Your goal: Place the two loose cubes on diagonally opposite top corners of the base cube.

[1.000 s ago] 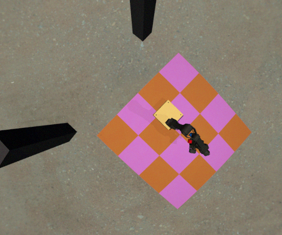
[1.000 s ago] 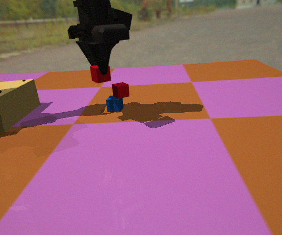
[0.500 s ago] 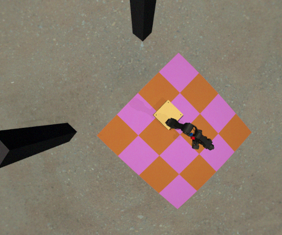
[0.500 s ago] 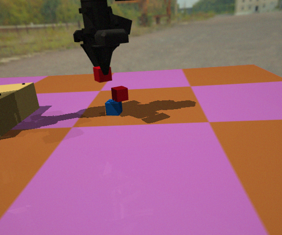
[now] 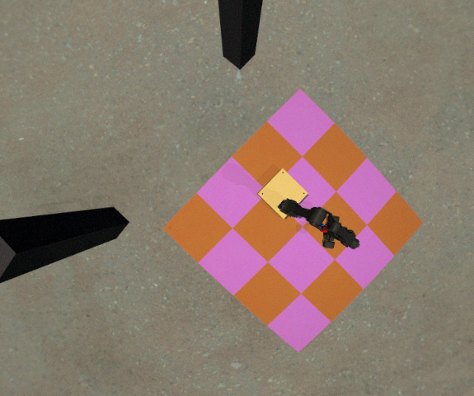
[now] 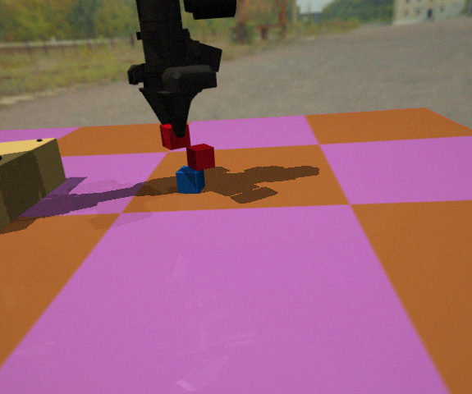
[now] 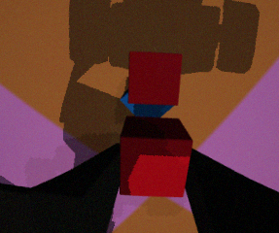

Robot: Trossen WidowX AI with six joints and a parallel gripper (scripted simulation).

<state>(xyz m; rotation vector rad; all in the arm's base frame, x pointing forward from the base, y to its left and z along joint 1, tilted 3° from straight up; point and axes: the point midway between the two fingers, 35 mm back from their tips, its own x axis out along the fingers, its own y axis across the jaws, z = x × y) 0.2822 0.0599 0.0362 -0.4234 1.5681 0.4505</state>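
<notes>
Right now my gripper tip is 10 mm short of the blue base cube, 10 mm to the right of it and 80 mm above it.
</notes>
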